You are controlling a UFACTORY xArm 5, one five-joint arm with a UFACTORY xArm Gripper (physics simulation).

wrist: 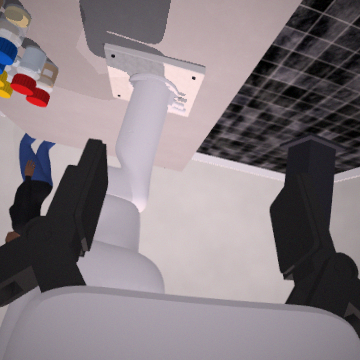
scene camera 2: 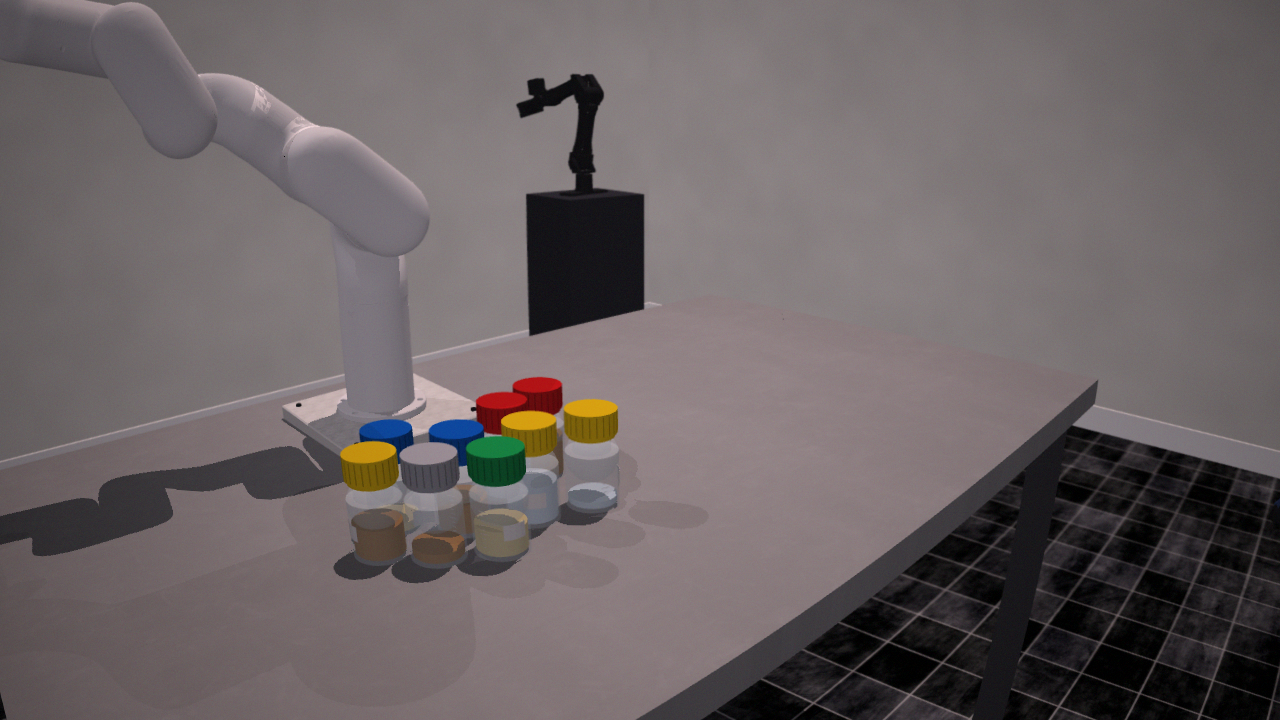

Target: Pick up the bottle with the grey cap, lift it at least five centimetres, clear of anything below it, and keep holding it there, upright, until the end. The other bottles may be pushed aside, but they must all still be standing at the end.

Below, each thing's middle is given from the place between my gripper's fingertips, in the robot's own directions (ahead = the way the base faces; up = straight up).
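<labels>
Position of my hand relative to the yellow-capped bottle (scene camera 2: pixel 376 517): 350 mm short of it, 360 mm to the right of it, 270 mm above it. The green-capped bottle (scene camera 2: pixel 499 501) stands far ahead of my hand, far to the left of it and far below it. The grey-capped bottle (scene camera 2: pixel 434 510) is 380 mm ahead of my hand, 410 mm to the left of it and 270 mm below it.
</labels>
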